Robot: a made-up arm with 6 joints.
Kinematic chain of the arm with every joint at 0, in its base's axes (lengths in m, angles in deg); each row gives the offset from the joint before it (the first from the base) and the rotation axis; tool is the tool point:
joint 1: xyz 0 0 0.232 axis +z
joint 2: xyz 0 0.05 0 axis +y
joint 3: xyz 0 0 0.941 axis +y
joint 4: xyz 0 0 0.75 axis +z
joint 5: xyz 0 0 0 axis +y
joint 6: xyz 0 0 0.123 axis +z
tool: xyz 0 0 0
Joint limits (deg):
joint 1: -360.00..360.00
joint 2: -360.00..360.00
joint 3: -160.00..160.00
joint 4: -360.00..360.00
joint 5: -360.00..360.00
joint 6: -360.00..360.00
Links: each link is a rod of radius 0.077 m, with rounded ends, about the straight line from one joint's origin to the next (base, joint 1, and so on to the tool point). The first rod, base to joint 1, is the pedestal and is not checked.
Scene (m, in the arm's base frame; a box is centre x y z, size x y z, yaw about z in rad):
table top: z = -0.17
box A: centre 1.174 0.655 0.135 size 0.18 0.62 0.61 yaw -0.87
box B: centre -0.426 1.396 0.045 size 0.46 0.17 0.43 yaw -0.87
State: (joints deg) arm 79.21 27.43 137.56 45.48 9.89 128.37
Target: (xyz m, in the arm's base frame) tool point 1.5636 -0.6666 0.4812
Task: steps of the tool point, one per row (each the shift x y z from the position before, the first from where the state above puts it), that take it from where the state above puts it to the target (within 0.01 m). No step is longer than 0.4 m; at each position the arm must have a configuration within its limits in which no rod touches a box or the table.
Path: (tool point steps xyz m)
1: 0.2385 0.1389 0.0639
2: 0.2913 0.0341 0.1027
3: 0.2959 -0.0867 0.1344
4: 0.2496 -0.2001 0.1577
5: 0.2216 -0.2173 -0.0275
6: 0.1584 -0.2877 -0.0440
7: 0.0743 -0.3364 -0.0579
8: -0.0228 -0.3569 -0.0698

